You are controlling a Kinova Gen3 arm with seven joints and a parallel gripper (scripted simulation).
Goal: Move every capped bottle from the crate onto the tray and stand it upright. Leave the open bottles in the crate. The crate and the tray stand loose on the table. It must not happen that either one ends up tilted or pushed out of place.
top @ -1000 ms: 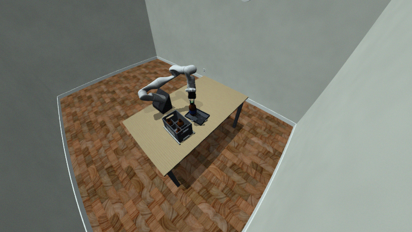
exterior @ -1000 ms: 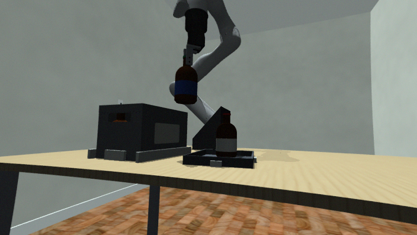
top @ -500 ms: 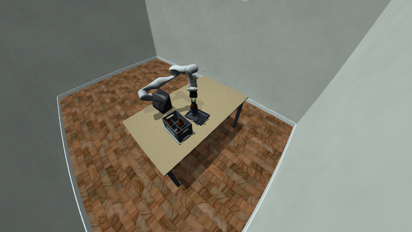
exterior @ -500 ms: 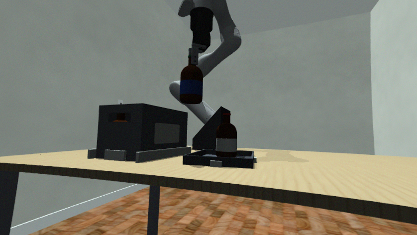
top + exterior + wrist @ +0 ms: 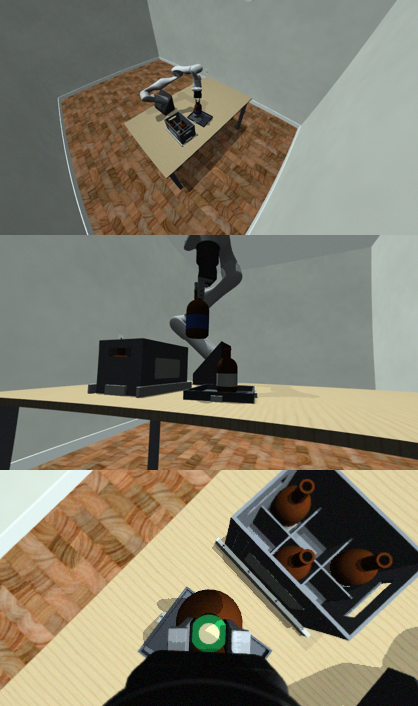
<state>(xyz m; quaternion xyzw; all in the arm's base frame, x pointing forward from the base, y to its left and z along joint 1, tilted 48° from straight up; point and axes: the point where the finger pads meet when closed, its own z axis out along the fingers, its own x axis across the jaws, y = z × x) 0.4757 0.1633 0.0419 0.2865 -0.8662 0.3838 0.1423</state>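
Now: hand 60 mm above the green-capped bottle. Round my hand: black tray: 310 mm below, 80 mm to the left, 50 mm behind; dark crate: 240 mm below, 220 mm to the right, 70 mm behind.
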